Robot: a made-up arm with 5 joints.
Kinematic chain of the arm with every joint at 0, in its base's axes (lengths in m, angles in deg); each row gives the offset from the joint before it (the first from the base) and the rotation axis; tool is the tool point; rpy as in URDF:
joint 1: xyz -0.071 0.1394 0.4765 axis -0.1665 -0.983 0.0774
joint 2: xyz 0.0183 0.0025 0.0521 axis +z
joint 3: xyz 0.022 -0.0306 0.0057 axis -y
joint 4: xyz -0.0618 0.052 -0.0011 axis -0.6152 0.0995 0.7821
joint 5: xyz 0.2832 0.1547 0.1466 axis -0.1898 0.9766 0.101
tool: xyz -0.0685 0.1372 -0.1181 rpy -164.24 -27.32 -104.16
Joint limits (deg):
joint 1: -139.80..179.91
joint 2: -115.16..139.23
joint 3: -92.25..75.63
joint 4: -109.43..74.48
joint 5: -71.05..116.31
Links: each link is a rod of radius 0.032 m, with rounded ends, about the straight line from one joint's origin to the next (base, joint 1, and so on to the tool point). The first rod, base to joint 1, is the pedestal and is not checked.
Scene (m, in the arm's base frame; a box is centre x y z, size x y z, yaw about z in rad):
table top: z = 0
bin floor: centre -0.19 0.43 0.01 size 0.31 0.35 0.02 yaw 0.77
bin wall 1: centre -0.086 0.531 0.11 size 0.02 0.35 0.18 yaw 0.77
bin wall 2: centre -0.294 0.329 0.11 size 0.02 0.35 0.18 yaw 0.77
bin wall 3: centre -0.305 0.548 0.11 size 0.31 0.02 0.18 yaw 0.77
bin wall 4: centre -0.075 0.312 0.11 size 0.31 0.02 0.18 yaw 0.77
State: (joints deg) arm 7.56 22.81 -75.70 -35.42 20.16
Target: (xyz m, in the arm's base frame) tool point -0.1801 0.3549 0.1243
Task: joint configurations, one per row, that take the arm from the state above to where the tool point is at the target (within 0.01 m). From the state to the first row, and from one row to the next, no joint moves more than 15 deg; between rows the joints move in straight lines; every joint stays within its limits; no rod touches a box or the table.
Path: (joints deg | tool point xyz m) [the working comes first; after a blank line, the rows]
Joints at the target: 47.22 54.48 -81.92 18.22 -58.99
Straight joint move there: clear.

1: 14.17 28.09 -76.74 -26.48 6.97 | 0.0387 0.4004 0.3588
2: 20.78 33.37 -77.77 -17.54 -6.22 | -0.0158 0.4193 0.3229
3: 27.39 38.65 -78.81 -8.60 -19.41 | -0.0656 0.4236 0.2787
4: 34.00 43.93 -79.84 0.34 -32.60 | -0.1096 0.4142 0.2291
5: 40.61 49.20 -80.88 9.28 -45.79 | -0.1476 0.3914 0.1766
6: 47.22 54.48 -81.92 18.22 -58.99 | -0.1801 0.3549 0.1243

